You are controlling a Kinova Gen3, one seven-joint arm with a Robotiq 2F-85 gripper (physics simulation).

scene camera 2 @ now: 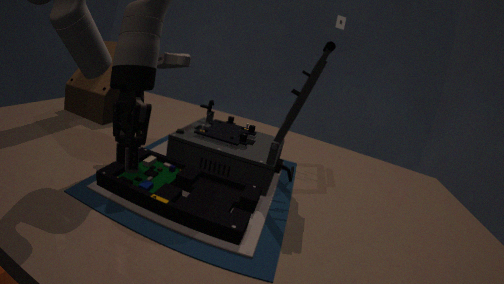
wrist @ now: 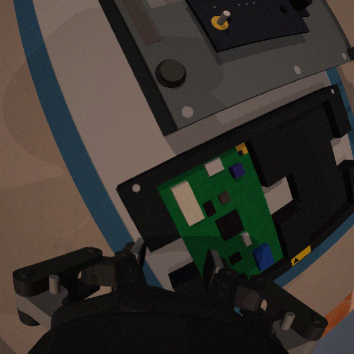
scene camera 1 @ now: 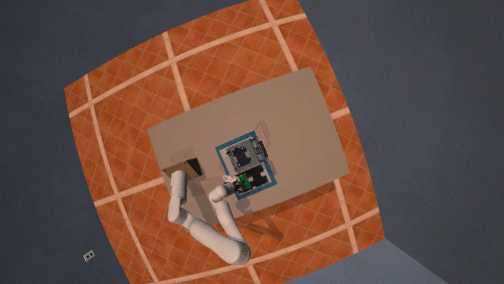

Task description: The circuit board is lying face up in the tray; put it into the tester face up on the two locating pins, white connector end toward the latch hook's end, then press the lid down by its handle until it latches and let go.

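Places are measured from the arm's base along level axes (x ahead, y left, z up), in metres.
Where they show: gripper, fingertip midpoint: (scene camera 2: 126, 168) (wrist: 175, 255) (scene camera 1: 237, 184); arm's base, origin of the base link: (scene camera 2: 97, 66) (scene camera 1: 180, 174).
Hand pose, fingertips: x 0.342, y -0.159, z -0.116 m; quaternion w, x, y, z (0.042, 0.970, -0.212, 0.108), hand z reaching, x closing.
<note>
Each offset is from my fingertips to the centre of the thing. "pt": to the spot under its first point.
The green circuit board @(dx +0.045, dy +0.009, dz +0.009 m) (scene camera 1: 243, 181) (scene camera 2: 161, 171) (wrist: 262, 215) lies face up in the left part of the black tray (scene camera 2: 210, 223) (wrist: 145, 212). Its long white connector @(dx +0.017, dy +0.040, dz +0.010 m) (wrist: 188, 203) shows near its left edge in the wrist view. My gripper (scene camera 1: 236, 185) (scene camera 2: 125, 161) (wrist: 175, 255) is partly closed with a gap between its fingers. In the wrist view one fingertip overlaps the board's lower left side, the other is left of it; contact is unclear. The grey tester @(pt dx +0.060, dy +0.096, dz +0.028 m) (scene camera 2: 190, 152) (wrist: 240, 80) has its lid (scene camera 2: 306, 95) raised, with a black handle knob @(pt dx +0.223, dy +0.172, dz +0.252 m) (scene camera 2: 329, 46). A locating pin @(dx +0.051, dy +0.140, dz +0.060 m) (wrist: 225, 17) and the latch hook @(pt dx +0.014, dy +0.226, dz +0.063 m) (scene camera 2: 210, 115) show.
The tester and tray stand side by side on a white sheet with a blue border (scene camera 2: 180, 245) (wrist: 65, 145). A brown wooden block (scene camera 1: 192, 167) (scene camera 2: 87, 100) stands beyond the gripper. The raised lid leans up at the tester's far end from the hook.
</note>
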